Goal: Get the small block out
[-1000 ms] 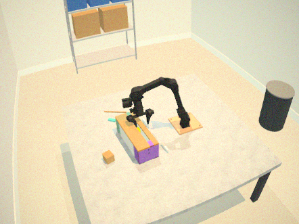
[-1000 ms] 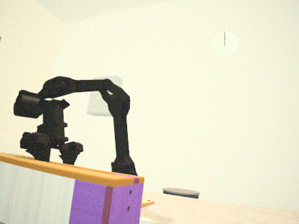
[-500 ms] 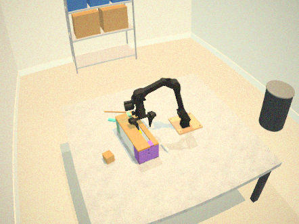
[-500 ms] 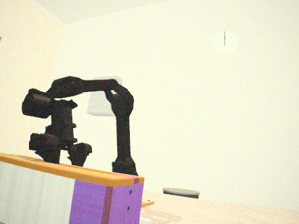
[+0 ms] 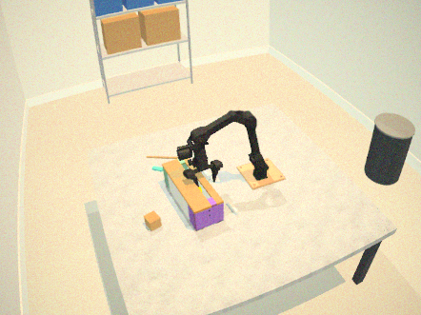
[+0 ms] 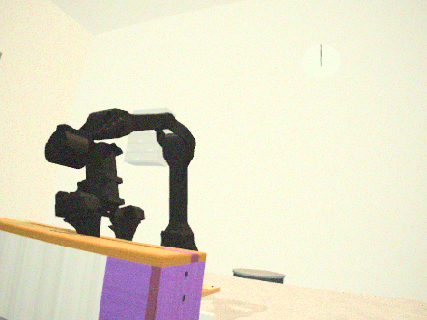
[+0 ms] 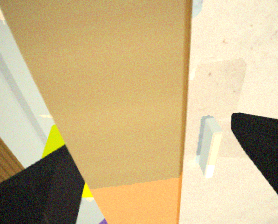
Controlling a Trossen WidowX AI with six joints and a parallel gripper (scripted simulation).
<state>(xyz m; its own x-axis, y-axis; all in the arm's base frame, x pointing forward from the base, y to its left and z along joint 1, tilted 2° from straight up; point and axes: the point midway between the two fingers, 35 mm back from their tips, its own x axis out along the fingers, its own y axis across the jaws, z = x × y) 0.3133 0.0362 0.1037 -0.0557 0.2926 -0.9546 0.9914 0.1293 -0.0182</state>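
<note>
Now: the box 3 cm below my gripper tip, 3 cm ahead of it and 2 cm to the right of it. Round my gripper tip: orange cube 30 cm ahead, 8 cm to the left, 6 cm below; yellow block 5 cm ahead, 3 cm to the left; teal piece 31 cm to the right, 18 cm ahead, 9 cm below.
</note>
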